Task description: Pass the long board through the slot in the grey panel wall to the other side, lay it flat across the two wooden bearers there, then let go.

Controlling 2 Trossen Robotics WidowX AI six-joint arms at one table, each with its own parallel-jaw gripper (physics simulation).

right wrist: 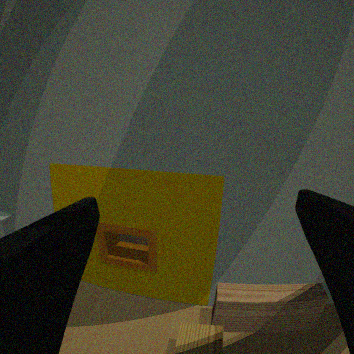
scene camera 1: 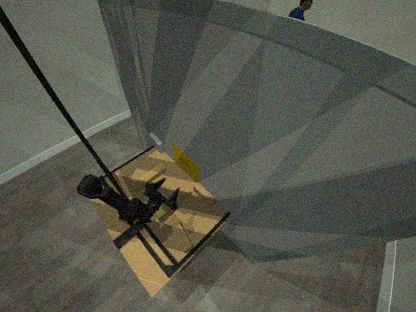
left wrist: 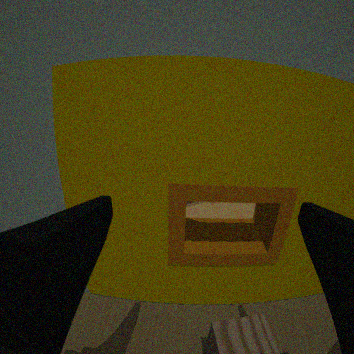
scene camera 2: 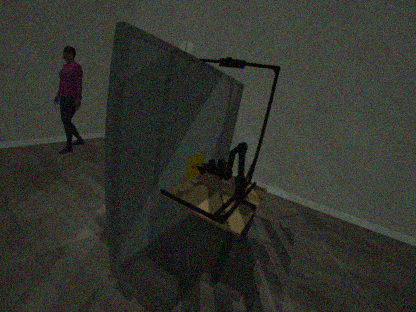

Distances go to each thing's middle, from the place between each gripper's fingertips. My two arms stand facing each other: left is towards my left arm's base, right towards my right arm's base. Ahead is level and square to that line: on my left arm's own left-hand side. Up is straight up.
Labels:
I see the slot [left wrist: 191, 240] 70 mm to the right of my left hand, 40 mm below it and 20 mm behind it.
Right now my right hand is 200 mm to the right of the slot, 140 mm above it and 110 mm past it.

